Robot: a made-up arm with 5 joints. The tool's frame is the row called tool.
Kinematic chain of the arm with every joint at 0, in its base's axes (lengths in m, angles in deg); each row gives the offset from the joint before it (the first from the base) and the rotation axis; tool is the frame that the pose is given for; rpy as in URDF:
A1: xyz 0 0 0.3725 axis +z
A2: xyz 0 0 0 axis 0 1 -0.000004
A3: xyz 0.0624 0 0.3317 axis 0 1 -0.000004
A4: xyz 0.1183 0 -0.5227 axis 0 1 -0.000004
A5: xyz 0.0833 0 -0.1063 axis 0 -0.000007 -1
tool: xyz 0 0 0 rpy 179.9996 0 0
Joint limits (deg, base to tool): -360..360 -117.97..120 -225..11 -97..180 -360..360
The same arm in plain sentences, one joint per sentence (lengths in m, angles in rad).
The arm has five revolute joints in a row. What follows holds with every joint at zero, and every direction is one of the base frame's.
The first joint is mounted 0.3725 m along +z from the base frame's origin and rotates about +z, from -6.2832 to 6.2832 rad.
The second joint is mounted at the same point as the first joint and rotates about +y, from -2.0590 to 2.0944 rad.
The third joint is mounted 0.0624 m along +x and 0.3317 m along +z from the second joint and rotates about +y, from -3.9270 to 0.1920 rad.
The fourth joint is mounted 0.1183 m along +x and 0.5227 m along -z from the third joint and rotates about +y, from -1.6930 to 3.1416 rad.
The fifth joint is mounted 0.0833 m along +x and 0.1063 m along -z from the fourth joint and rotates about -z, from -6.2832 to 6.2832 rad.
The tool frame, which is the frame that the pose is given for, is mounted at the same point as the fifth joint; its axes are the base frame's turned by roll 3.1416, pitch 0.0000 and yaw 0.0000 rad (as in URDF: about the fixed x, then y, then z).

